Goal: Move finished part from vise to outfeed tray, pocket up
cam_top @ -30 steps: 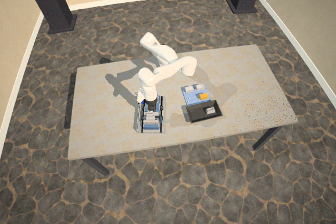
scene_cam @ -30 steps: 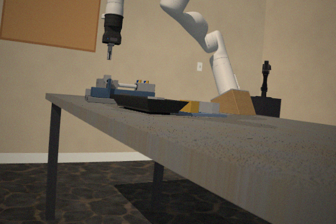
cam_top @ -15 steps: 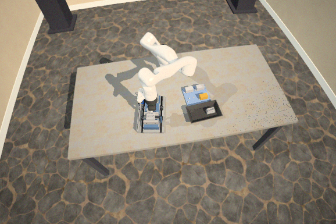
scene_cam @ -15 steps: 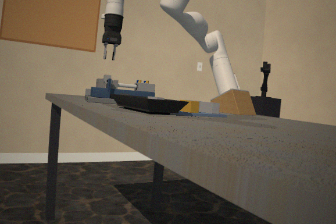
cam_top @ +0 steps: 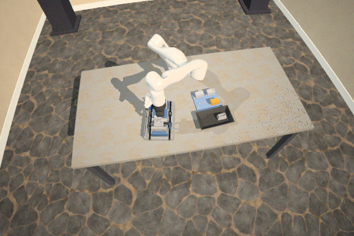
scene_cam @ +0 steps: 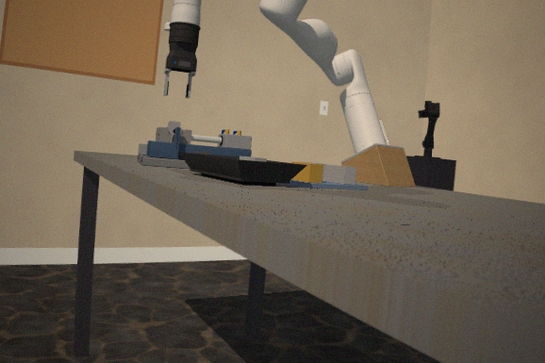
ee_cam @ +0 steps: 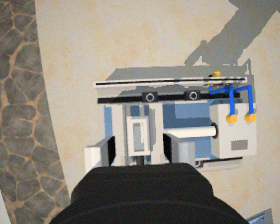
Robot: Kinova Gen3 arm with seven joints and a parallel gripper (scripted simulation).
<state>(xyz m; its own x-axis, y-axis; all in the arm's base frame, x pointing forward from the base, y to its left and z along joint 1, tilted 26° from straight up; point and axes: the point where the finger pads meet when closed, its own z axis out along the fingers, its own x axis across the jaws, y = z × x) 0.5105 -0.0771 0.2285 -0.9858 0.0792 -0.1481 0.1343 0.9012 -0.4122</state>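
My gripper is now 70 mm past the vise, 10 mm to the right of it and 160 mm above it. Also, from my hand: yellow block 160 mm behind, 410 mm to the left, 170 mm below; then blue fixture plate 190 mm behind, 360 mm to the left, 200 mm below.
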